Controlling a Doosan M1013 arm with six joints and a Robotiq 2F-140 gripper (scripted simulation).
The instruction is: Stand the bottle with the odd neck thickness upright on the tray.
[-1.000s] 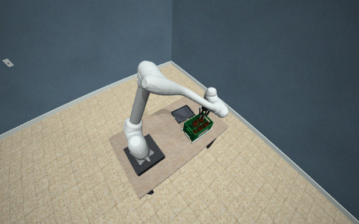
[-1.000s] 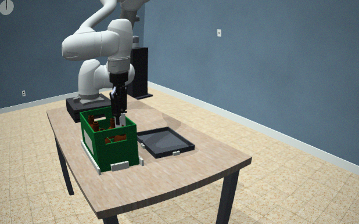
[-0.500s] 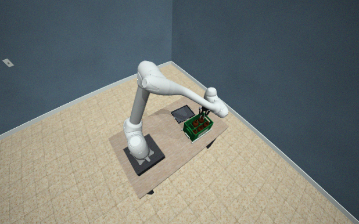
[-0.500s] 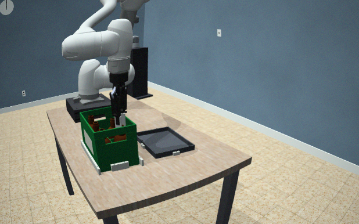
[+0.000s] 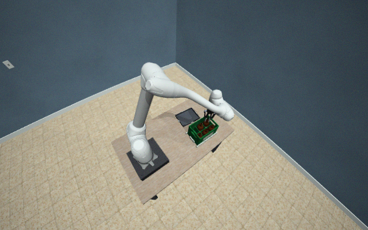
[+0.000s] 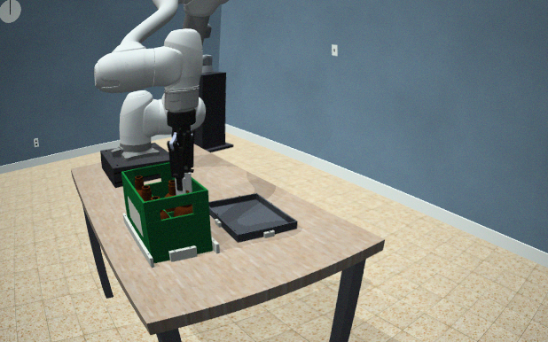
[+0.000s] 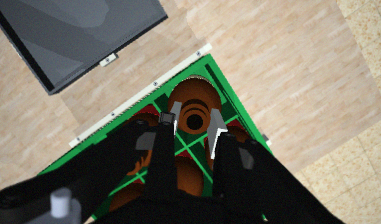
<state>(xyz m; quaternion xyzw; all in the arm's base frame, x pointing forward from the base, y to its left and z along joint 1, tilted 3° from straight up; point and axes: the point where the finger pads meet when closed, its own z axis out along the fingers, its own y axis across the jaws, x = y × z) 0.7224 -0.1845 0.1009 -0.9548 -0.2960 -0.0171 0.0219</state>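
The brown bottle lies 90 mm below my hand. The rest, counted from my hand: dark tray 40 mm behind, 250 mm to the left, 160 mm below; green crate 90 mm behind, 30 mm to the right, 90 mm below.
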